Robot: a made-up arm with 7 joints.
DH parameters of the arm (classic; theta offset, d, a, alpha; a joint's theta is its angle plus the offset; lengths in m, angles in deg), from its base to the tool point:
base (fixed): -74.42 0 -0.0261 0
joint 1: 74.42 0.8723 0.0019 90
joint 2: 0 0.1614 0.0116 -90
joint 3: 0 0.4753 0.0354 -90
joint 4: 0 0.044 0.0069 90
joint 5: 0 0.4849 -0.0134 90
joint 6: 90 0.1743 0.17 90
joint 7: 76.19 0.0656 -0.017 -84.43
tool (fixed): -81.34 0.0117 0 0
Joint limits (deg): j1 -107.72..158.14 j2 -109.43..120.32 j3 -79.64..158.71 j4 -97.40..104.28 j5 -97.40..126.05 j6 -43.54..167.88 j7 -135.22..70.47
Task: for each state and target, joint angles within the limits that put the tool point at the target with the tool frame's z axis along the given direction. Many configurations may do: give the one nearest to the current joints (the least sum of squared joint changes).
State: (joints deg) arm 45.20 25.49 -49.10 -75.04 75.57 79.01 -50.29
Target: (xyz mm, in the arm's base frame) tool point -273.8 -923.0 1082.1 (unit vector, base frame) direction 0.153 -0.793 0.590
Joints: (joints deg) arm 71.75 53.95 -29.00 -62.34 82.76 62.90 -91.85
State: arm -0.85 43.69 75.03 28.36 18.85 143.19 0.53
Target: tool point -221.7 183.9 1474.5 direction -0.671 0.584 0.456
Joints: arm 9.75 30.45 90.82 55.12 54.61 167.88 29.67
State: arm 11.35 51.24 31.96 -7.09 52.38 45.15 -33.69
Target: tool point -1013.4 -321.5 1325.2 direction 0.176 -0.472 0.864
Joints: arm 2.08 65.04 14.14 -16.26 41.13 40.87 -72.39
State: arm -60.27 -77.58 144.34 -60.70 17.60 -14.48 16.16
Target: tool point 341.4 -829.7 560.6 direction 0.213 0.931 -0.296
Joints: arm -39.39 -85.07 130.14 -75.13 8.99 -43.54 -30.15
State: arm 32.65 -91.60 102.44 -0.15 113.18 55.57 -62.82
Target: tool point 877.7 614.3 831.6 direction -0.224 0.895 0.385
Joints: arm 21.70 -98.24 102.56 12.89 118.21 58.51 -98.88
